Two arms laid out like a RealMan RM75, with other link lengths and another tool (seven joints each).
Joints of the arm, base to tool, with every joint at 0 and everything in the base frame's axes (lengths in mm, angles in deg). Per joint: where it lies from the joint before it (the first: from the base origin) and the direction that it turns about. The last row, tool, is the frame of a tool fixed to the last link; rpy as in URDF.
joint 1: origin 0 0 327.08 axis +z
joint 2: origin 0 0 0 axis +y
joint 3: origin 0 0 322.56 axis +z
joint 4: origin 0 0 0 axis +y
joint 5: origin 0 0 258.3 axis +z
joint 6: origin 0 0 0 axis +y
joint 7: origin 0 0 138.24 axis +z
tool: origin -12 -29 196 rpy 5 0 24.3
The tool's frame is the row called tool.
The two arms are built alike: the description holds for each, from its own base.
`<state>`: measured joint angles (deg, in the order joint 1, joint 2, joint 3, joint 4, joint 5, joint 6, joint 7); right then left.
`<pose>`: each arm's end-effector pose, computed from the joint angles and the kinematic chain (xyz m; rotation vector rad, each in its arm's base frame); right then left.
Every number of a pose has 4 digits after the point. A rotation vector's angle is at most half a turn.
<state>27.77 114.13 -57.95 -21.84 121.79 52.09 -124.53 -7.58 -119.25 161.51 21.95 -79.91 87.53 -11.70</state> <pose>0.3944 0.6370 0.0381 -1.6936 1.1800 0.8925 -0.4411 0.4213 0.0209 -1.3175 -0.4435 -0.5924</pose>
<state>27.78 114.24 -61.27 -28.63 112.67 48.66 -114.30 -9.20 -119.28 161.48 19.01 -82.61 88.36 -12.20</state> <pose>0.3751 0.6444 0.0179 -1.7924 1.2032 0.8144 -0.4504 0.4291 0.0420 -1.2840 -0.4113 -0.5685</pose>
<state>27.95 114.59 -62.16 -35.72 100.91 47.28 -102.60 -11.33 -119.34 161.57 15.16 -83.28 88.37 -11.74</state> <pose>0.3557 0.6494 0.0060 -1.8709 1.2206 0.7398 -0.4514 0.4421 0.0555 -1.2946 -0.3452 -0.5319</pose>
